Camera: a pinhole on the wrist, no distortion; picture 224 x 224 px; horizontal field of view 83.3 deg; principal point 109.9 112.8 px. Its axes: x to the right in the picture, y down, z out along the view. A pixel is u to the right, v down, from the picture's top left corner.
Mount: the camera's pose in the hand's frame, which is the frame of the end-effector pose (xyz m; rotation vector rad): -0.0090 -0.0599 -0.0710 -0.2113 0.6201 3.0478
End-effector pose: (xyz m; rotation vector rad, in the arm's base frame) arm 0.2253 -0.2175 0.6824 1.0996 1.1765 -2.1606
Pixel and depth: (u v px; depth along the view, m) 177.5 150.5 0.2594
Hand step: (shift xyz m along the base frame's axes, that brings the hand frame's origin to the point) 0.0102 -0.1307 0.2208
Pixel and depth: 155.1 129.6 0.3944
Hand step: 0.0238 -0.2666 0.2348
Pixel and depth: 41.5 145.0 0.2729
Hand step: -0.1675 -0.1812 0.0000
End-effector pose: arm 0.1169 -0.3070 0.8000 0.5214 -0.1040 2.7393
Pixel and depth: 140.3 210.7 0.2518
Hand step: 0.2243 0.0663 0.1701
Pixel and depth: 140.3 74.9 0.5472
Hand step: 0.1870 -0.3976 0.2454
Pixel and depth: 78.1 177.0 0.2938
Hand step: 0.1031 0.0480 0.2541
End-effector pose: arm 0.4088 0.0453 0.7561 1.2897 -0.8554 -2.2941
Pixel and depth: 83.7 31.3 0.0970
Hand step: 0.0035 -0.0291 0.0211
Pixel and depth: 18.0 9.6 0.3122
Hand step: -0.2149 -0.2856 0.1361
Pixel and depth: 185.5 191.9 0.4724
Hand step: -0.1912 0.4652 0.3043
